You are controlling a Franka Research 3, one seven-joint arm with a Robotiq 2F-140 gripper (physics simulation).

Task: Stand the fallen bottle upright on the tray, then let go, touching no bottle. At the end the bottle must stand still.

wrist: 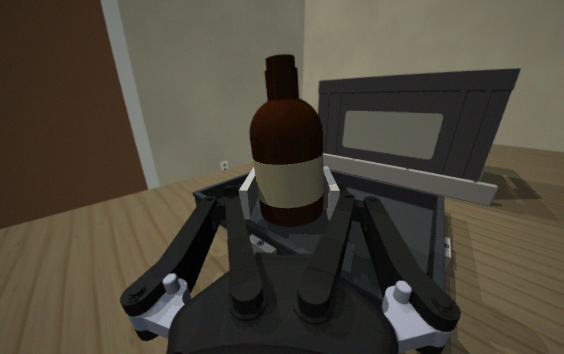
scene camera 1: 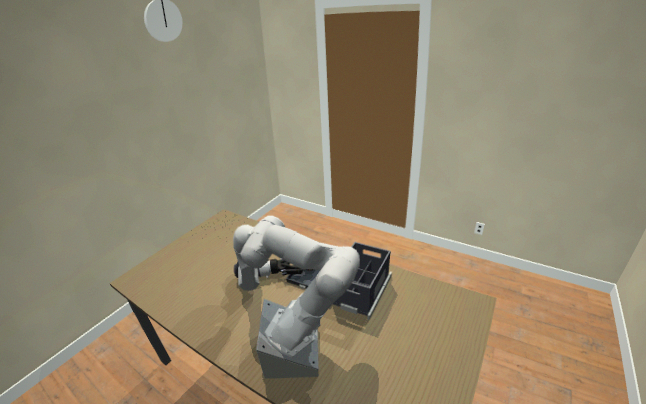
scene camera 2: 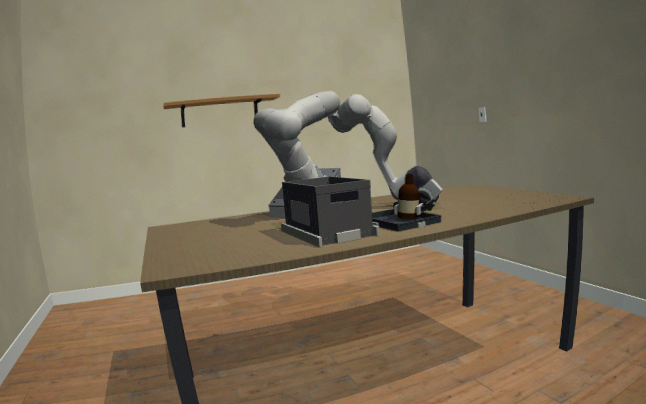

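Observation:
The brown bottle (scene camera 2: 409,183) (wrist: 286,132) with a cream label stands upright, neck up, over the dark tray (scene camera 2: 398,226) (wrist: 438,225) (scene camera 1: 295,281). Its base is at the tray's floor; whether a thin gap remains under it I cannot tell. My gripper (scene camera 1: 294,271) (scene camera 2: 408,208) (wrist: 290,177) reaches in low from the side and is shut on the bottle, with one pale pad on each side of the label and lower body. In scene camera 1 the arm hides the bottle and part of the tray.
A dark crate (scene camera 1: 354,301) (scene camera 2: 345,215) (wrist: 462,130) with compartments stands beside the tray, with pale rails around its foot. The wooden table (scene camera 1: 430,320) (scene camera 2: 215,250) (wrist: 75,270) carries both. The arm's base is at the opposite side of the table from scene camera 2.

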